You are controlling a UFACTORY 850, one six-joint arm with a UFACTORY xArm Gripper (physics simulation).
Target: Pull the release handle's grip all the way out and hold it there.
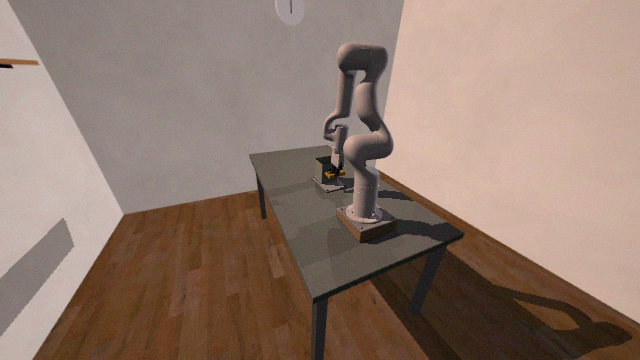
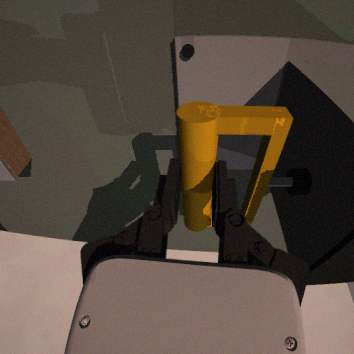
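The release handle's yellow grip (image 1: 328,175) (image 2: 197,142) is a thick round bar joined by side arms to a crossbar. A short grey rod (image 2: 281,182) runs from behind the crossbar into a black collar on the dark housing (image 1: 320,171) (image 2: 320,135). A short stretch of the rod shows. My gripper (image 1: 336,171) (image 2: 196,171) is shut on the round bar, with one black finger against each side. The fingers hide part of the bar's sides and the lower side arm.
The housing stands on a light base plate (image 1: 328,189) (image 2: 225,70) with dark bolts, on the grey-green table (image 1: 305,227) (image 2: 55,125). The arm's wooden-sided base (image 1: 375,231) (image 2: 12,147) is nearby. Shadows of the gripper and handle fall on the table.
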